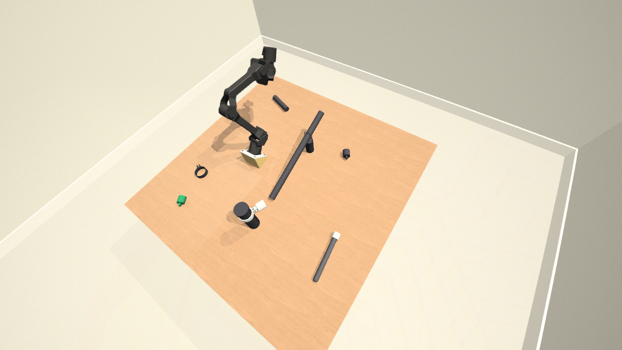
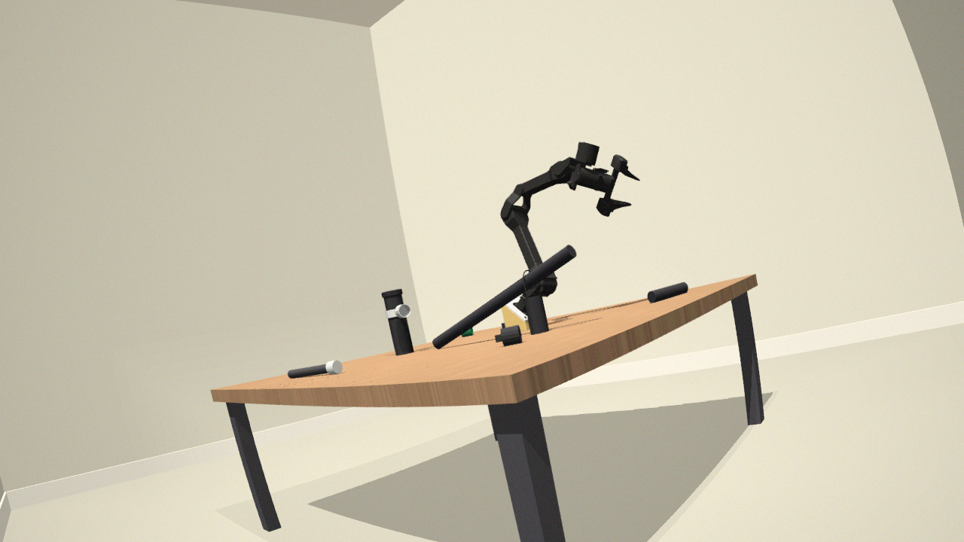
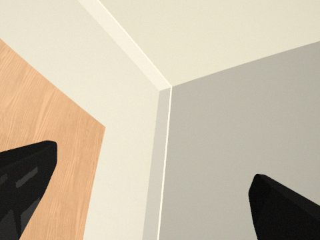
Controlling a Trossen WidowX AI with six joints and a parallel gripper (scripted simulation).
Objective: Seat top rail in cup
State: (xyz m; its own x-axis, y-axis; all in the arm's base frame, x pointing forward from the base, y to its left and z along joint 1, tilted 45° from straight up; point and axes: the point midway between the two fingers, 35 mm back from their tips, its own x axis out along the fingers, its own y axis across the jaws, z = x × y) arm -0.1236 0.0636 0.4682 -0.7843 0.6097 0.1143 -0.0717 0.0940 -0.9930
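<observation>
Now: gripper tip 430 mm short of the white rail-end cup, 650 mm to the left of it and 200 mm above it. Also, from my gripper tip: loop cap: 400 mm ahead, 180 mm to the right, 230 mm below; small black fitting: 620 mm ahead, 120 mm to the right, 320 mm below; short black cylinder: 20 mm ahead, 50 mm to the left, 320 mm below.
</observation>
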